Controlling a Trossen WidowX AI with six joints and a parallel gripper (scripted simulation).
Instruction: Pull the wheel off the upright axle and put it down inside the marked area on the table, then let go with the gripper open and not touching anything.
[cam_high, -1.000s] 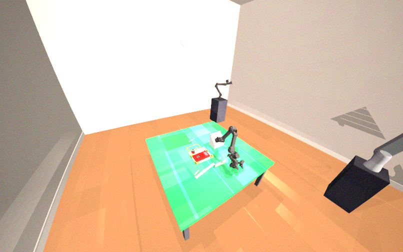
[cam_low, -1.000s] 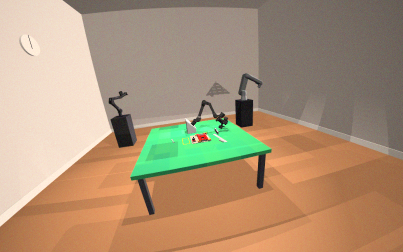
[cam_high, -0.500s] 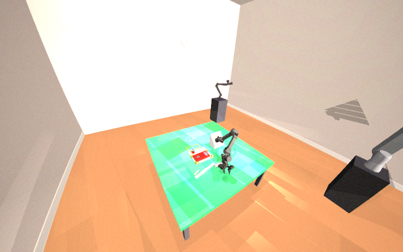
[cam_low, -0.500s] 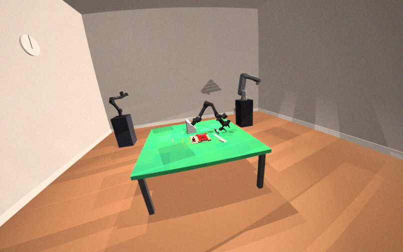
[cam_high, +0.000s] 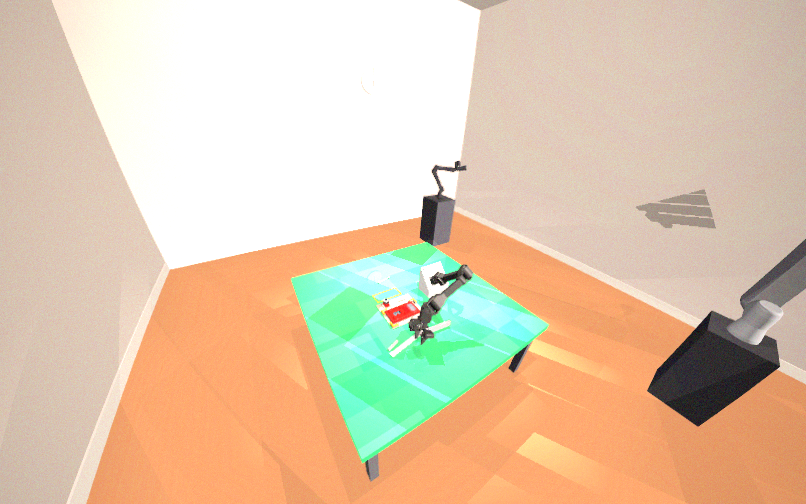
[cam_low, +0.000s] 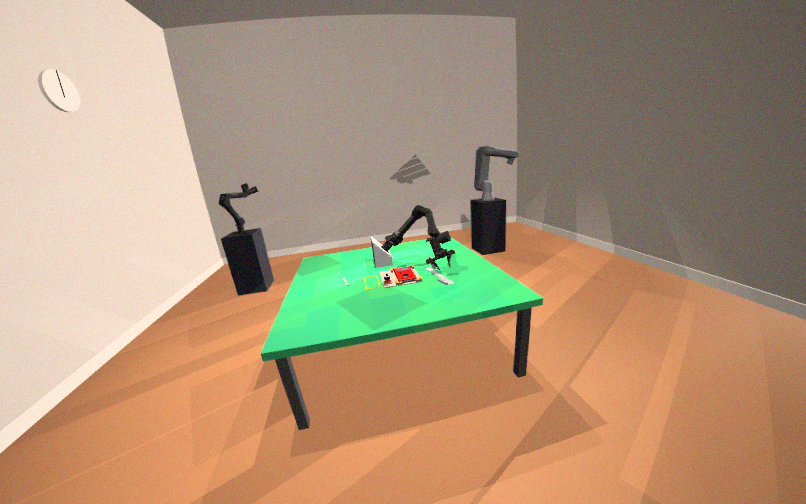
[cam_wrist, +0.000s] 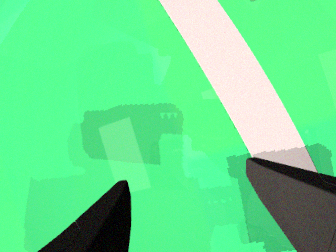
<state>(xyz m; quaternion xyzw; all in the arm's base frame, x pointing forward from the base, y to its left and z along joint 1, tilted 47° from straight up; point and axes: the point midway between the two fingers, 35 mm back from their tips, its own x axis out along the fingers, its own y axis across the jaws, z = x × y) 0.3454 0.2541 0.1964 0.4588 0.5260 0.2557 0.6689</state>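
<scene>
Now: the wheel 36 cm to the right of my gripper tip and 2 cm above it. Also, from my gripper tip: upright axle: 36 cm to the right, 1 cm above.
</scene>
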